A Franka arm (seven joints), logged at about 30 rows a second.
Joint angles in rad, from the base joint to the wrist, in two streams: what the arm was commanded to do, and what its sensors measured. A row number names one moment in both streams.
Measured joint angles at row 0:
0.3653 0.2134 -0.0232 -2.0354 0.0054 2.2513 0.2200
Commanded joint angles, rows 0 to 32:
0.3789 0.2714 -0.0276 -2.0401 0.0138 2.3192 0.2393
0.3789 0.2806 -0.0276 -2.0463 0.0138 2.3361 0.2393
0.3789 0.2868 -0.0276 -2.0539 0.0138 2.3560 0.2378
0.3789 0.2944 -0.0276 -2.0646 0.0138 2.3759 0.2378
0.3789 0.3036 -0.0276 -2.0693 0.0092 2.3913 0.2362
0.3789 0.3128 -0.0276 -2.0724 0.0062 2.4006 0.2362
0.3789 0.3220 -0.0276 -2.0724 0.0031 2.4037 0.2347
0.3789 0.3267 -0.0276 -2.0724 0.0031 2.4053 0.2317
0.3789 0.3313 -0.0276 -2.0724 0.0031 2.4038 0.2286
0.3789 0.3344 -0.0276 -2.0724 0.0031 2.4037 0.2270
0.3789 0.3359 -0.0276 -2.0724 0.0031 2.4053 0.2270
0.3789 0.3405 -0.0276 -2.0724 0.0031 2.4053 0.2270
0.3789 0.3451 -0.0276 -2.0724 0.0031 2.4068 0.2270
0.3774 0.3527 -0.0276 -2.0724 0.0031 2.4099 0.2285
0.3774 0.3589 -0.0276 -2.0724 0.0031 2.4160 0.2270
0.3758 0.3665 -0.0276 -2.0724 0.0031 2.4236 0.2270
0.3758 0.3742 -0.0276 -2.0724 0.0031 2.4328 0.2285
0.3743 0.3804 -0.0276 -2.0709 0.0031 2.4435 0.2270
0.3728 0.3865 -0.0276 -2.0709 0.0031 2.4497 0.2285
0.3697 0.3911 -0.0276 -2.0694 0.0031 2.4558 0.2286
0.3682 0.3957 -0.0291 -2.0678 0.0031 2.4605 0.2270
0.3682 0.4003 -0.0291 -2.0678 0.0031 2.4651 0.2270
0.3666 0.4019 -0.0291 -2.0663 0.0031 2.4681 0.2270
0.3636 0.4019 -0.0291 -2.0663 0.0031 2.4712 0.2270
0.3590 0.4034 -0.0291 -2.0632 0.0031 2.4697 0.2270
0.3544 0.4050 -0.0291 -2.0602 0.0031 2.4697 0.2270
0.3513 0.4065 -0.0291 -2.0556 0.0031 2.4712 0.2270
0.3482 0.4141 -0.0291 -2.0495 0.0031 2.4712 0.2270
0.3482 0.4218 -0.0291 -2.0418 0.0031 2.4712 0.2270
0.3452 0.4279 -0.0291 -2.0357 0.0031 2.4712 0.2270
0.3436 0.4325 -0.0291 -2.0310 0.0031 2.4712 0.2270
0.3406 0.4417 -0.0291 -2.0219 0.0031 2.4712 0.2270
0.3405 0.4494 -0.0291 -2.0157 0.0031 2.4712 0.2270
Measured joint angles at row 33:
0.3569 0.4102 -0.0345 -2.0586 0.0043 2.4669 0.2289
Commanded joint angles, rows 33 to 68:
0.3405 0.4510 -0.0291 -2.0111 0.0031 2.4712 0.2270
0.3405 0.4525 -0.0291 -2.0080 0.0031 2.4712 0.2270
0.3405 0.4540 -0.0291 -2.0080 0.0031 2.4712 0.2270
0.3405 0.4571 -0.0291 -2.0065 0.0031 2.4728 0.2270
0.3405 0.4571 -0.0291 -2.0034 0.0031 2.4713 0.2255
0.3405 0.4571 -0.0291 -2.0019 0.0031 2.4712 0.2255
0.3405 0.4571 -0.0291 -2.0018 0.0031 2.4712 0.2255
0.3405 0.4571 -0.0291 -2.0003 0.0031 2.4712 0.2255
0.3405 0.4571 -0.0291 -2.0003 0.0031 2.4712 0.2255
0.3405 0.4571 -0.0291 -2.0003 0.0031 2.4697 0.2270
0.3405 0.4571 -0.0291 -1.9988 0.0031 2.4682 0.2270
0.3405 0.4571 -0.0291 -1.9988 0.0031 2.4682 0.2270
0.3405 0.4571 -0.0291 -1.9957 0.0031 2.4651 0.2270
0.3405 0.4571 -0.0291 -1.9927 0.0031 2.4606 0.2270
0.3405 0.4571 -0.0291 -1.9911 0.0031 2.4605 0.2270
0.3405 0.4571 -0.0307 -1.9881 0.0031 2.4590 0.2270
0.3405 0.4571 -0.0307 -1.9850 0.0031 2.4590 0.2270
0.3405 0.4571 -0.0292 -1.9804 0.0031 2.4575 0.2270
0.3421 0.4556 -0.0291 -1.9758 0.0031 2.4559 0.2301
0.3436 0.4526 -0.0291 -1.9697 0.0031 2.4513 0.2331
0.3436 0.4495 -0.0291 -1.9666 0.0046 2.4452 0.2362
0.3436 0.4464 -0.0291 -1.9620 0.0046 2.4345 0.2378
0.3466 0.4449 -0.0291 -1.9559 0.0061 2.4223 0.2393
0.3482 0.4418 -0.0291 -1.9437 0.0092 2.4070 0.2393
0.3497 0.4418 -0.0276 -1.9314 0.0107 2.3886 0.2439
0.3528 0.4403 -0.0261 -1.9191 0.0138 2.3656 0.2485
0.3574 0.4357 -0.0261 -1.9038 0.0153 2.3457 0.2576
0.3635 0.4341 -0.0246 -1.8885 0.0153 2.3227 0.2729
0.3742 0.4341 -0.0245 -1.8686 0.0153 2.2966 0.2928
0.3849 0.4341 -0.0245 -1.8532 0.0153 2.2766 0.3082
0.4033 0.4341 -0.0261 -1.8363 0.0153 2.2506 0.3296
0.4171 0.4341 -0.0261 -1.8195 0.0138 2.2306 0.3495
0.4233 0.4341 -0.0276 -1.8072 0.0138 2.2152 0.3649
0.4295 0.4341 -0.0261 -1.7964 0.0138 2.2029 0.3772
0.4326 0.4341 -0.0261 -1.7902 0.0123 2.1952 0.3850
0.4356 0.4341 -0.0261 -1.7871 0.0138 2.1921 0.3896
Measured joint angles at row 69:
0.4021 0.4426 -0.0262 -1.8349 0.0052 2.2532 0.3260
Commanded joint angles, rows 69 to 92:
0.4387 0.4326 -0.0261 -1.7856 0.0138 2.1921 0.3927
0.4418 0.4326 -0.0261 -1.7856 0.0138 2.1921 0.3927
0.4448 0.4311 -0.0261 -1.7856 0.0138 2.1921 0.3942
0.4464 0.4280 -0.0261 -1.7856 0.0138 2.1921 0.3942
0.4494 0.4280 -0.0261 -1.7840 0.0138 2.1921 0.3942
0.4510 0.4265 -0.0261 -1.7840 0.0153 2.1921 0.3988
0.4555 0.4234 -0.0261 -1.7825 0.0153 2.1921 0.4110
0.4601 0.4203 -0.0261 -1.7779 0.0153 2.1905 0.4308
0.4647 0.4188 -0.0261 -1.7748 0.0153 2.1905 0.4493
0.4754 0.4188 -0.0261 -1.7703 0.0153 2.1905 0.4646
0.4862 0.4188 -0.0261 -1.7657 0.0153 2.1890 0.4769
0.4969 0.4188 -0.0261 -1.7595 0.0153 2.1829 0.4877
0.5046 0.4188 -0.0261 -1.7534 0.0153 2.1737 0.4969
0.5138 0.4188 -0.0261 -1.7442 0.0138 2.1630 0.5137
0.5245 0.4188 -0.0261 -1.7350 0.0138 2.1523 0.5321
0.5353 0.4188 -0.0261 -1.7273 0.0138 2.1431 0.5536
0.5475 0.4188 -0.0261 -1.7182 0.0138 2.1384 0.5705
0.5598 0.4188 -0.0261 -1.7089 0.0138 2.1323 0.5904
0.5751 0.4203 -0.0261 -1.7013 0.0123 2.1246 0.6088
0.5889 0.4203 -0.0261 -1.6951 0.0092 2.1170 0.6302
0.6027 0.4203 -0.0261 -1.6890 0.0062 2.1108 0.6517
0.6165 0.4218 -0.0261 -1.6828 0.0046 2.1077 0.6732
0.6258 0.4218 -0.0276 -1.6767 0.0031 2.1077 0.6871
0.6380 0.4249 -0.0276 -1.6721 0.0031 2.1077 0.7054
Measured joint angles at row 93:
0.5819 0.4317 -0.0216 -1.7047 0.0051 2.1389 0.6119
